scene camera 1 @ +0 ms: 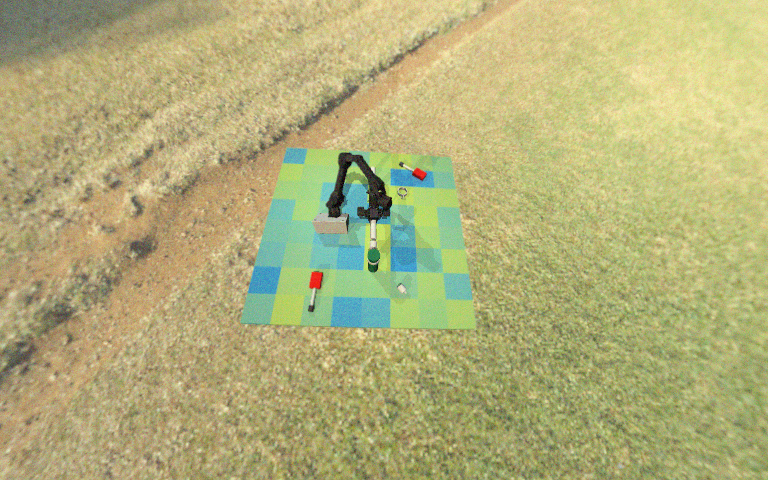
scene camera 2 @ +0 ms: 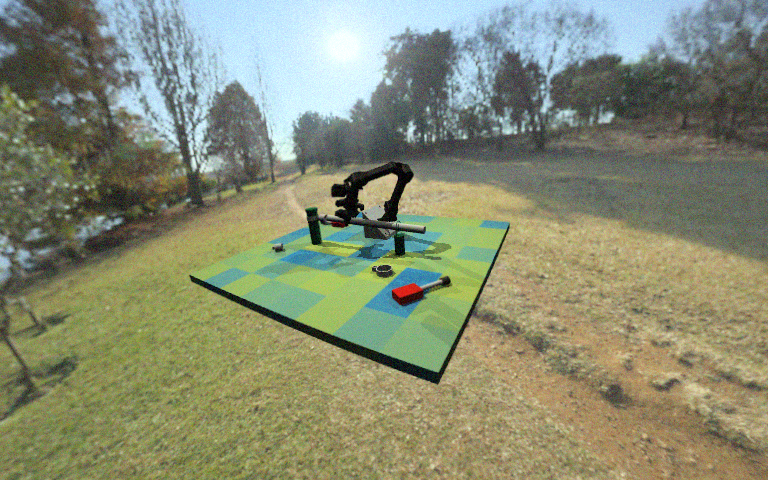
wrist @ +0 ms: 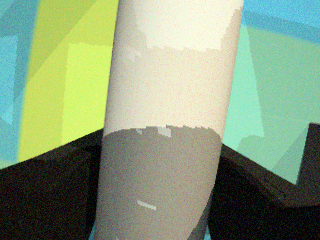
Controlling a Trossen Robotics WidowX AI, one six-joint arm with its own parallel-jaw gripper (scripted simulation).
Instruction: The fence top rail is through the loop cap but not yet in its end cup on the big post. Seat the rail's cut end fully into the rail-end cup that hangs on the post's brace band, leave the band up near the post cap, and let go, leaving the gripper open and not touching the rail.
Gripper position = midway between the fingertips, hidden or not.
Observation:
In view: my gripper [wrist: 157,142] and a rail [wrist: 170,82].

